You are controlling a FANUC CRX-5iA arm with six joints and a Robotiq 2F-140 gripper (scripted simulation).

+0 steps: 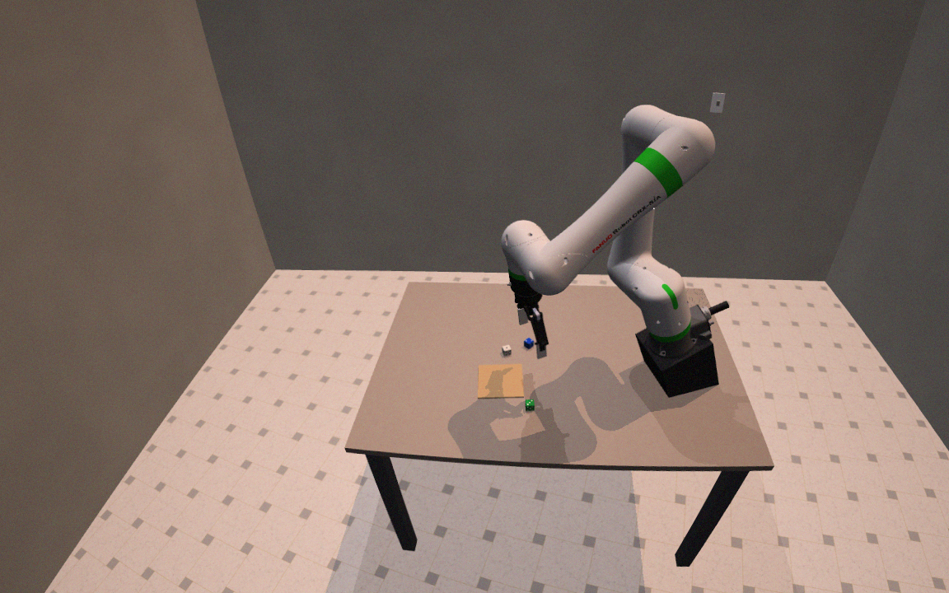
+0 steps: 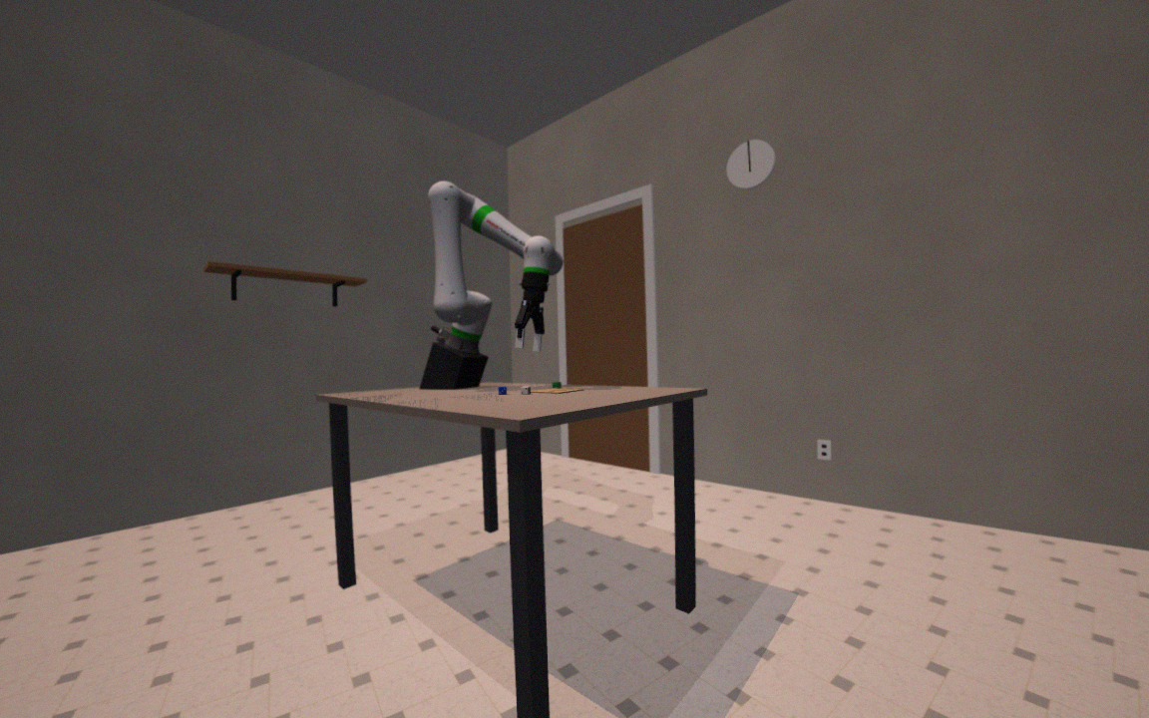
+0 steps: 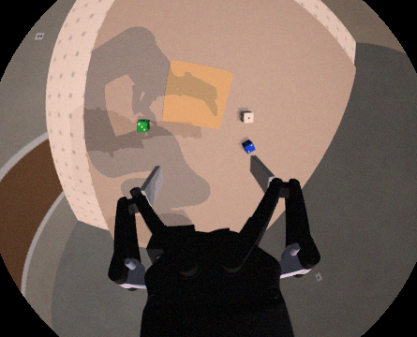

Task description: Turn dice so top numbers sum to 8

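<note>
My hand is 70 mm short of the white die, 110 mm to the left of it and 140 mm above it. Also, from my hand: mat (100 mm ahead, 20 mm to the left, 150 mm below); then green die (30 mm ahead, 140 mm to the left, 140 mm below); then blue die (10 mm behind, 130 mm to the right, 140 mm below).
</note>
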